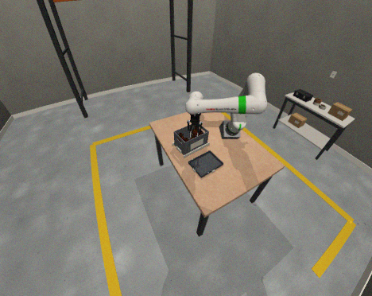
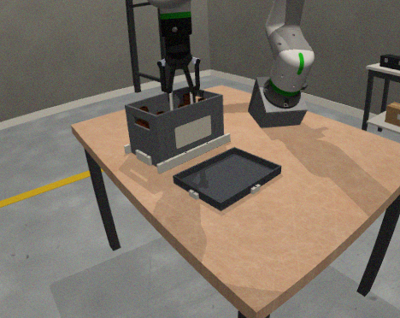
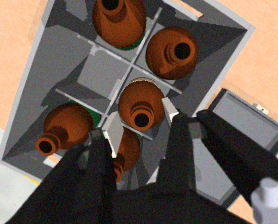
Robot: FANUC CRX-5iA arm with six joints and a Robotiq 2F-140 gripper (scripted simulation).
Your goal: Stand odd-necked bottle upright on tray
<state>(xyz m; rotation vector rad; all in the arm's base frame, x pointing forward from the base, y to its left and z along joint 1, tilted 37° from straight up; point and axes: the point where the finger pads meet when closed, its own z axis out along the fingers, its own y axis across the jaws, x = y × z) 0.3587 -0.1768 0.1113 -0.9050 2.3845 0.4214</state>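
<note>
My gripper is now 40 mm to the left of the dark grey crate and 90 mm above it. Round my hand: dark tray: 20 mm ahead, 230 mm to the left, 160 mm below; bottle: 90 mm behind, 90 mm to the right, 80 mm below.
</note>
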